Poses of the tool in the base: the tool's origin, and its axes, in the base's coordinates. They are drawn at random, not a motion.
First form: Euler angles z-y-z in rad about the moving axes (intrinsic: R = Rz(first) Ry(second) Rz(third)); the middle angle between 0 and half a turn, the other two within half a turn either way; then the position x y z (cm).
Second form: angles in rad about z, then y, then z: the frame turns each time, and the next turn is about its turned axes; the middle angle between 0 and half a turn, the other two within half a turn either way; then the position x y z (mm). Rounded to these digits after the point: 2 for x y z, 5 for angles.
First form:
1: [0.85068, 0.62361, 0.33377, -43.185, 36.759, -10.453]
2: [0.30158, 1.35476, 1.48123, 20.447, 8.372, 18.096]
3: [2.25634, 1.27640, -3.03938, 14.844, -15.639, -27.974]
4: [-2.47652, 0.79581, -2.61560, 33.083, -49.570, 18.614]
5: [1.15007, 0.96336, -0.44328, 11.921, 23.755, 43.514]
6: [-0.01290, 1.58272, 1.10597, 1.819, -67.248, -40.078]
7: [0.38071, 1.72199, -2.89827, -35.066, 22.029, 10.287]
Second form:
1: [0.85068, 0.62361, 0.33377, -431.85, 367.59, -104.53]
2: [0.30158, 1.35476, 1.48123, 204.47, 83.72, 180.96]
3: [2.25634, 1.27640, -3.03938, 148.44, -156.39, -279.74]
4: [-2.47652, 0.79581, -2.61560, 330.83, -495.70, 186.14]
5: [1.15007, 0.96336, -0.44328, 119.21, 237.55, 435.14]
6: [-0.01290, 1.58272, 1.10597, 18.19, -672.48, -400.78]
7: [0.38071, 1.72199, -2.89827, -350.66, 220.29, 102.87]
